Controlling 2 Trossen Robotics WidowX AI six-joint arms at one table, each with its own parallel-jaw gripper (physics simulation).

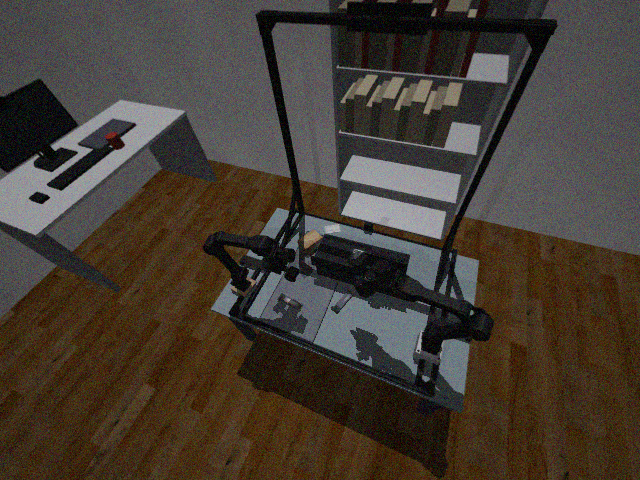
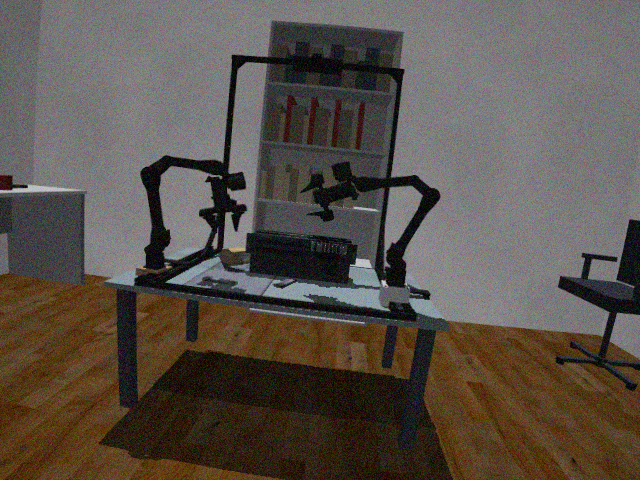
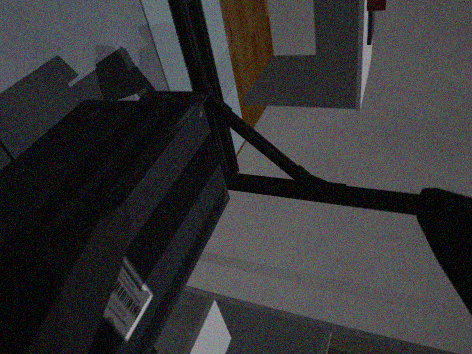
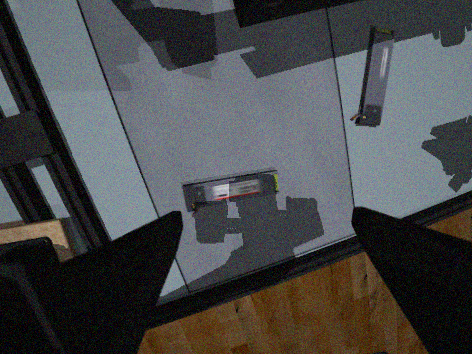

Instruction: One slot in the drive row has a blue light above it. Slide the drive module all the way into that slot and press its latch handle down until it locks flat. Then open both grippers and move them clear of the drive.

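Seen in the pictures: left gripper, fingertip midpoint: (image 1: 350, 268) (image 2: 303, 203) (image 3: 273, 208); right gripper, fingertip midpoint: (image 2: 226, 232) (image 4: 266, 217); left arm's base at its link origin: (image 1: 430, 345) (image 2: 395, 284); right arm's base at its link origin: (image 1: 243, 284) (image 2: 154, 267).
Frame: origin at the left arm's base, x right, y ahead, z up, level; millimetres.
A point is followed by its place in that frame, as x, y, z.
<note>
A black drive chassis (image 1: 361, 259) (image 2: 299, 257) {187, 397, 21} (image 3: 129, 175) {182, 492, 88} stands at the back of the table (image 1: 463, 276) {437, -95, -73} (image 2: 366, 297) {31, 100, -73}. One drive module (image 1: 290, 302) {-27, 671, -62} (image 2: 218, 282) {-41, 673, -68} (image 4: 231, 189) {-22, 675, -62} with a red-striped label lies flat on the grey mat (image 1: 313, 292) {70, 588, -71} (image 4: 234, 123) {64, 648, -71}. A second module (image 1: 341, 302) {68, 431, -63} (image 2: 284, 283) {56, 431, -66} (image 4: 375, 77) {80, 433, -64} lies to its right. My right gripper (image 1: 290, 269) {16, 674, 120} (image 2: 225, 214) (image 4: 266, 217) {16, 674, 120} is open and empty, high above the first module. My left gripper (image 1: 366, 278) (image 2: 318, 200) is open and empty, above the chassis.
A black gantry frame (image 1: 280, 110) {523, 877, 626} (image 2: 230, 119) {523, 873, 633} (image 3: 312, 189) {525, 873, 154} surrounds the table. A wooden block (image 1: 311, 238) {346, 720, -12} (image 2: 233, 254) {272, 720, -22} sits left of the chassis. A bookshelf (image 1: 399, 178) (image 2: 337, 30) stands behind. A side desk (image 1: 137, 124) stands far left.
</note>
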